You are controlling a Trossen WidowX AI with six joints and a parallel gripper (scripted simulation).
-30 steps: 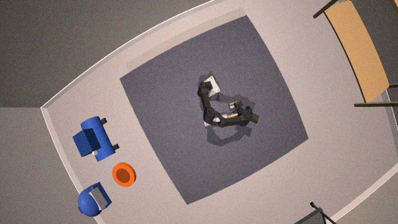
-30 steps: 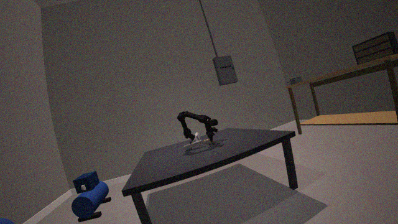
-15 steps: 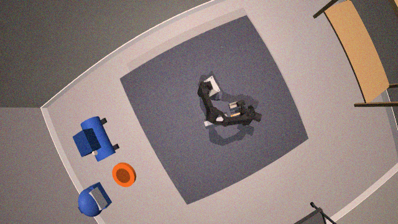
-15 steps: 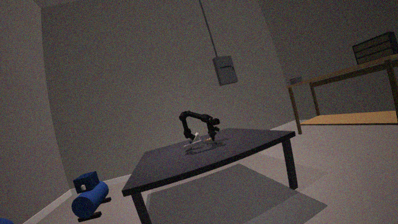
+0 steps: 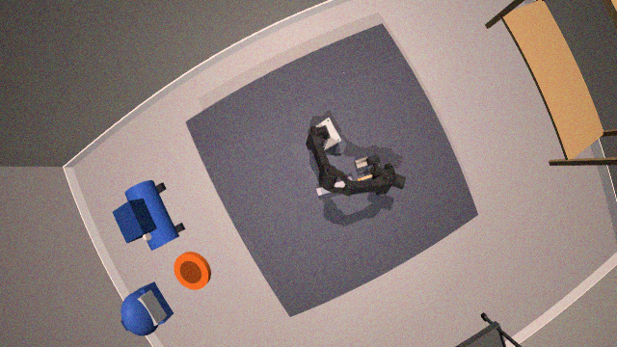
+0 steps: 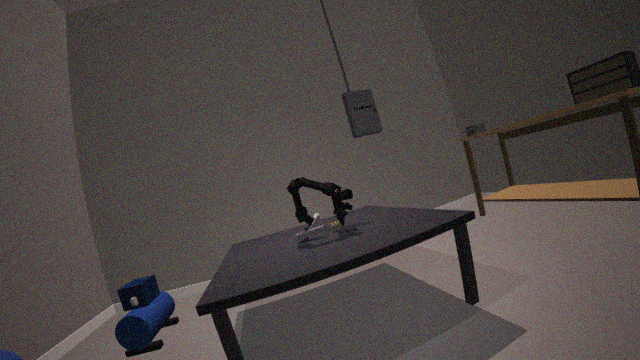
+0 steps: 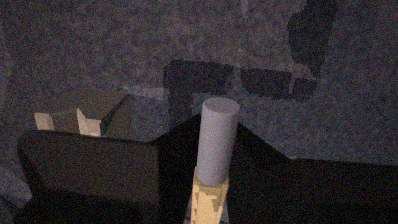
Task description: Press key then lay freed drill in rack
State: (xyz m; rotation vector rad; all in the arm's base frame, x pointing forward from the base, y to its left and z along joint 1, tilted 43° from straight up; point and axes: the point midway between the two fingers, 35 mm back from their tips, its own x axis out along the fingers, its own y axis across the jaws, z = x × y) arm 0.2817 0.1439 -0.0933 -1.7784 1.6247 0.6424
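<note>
Right now my gripper tip is 8 cm past the rack, 3 cm to the left of it and 1 cm above it. From my gripper tip the other things lie so: drill: 4 cm to the right, 3 cm above.
</note>
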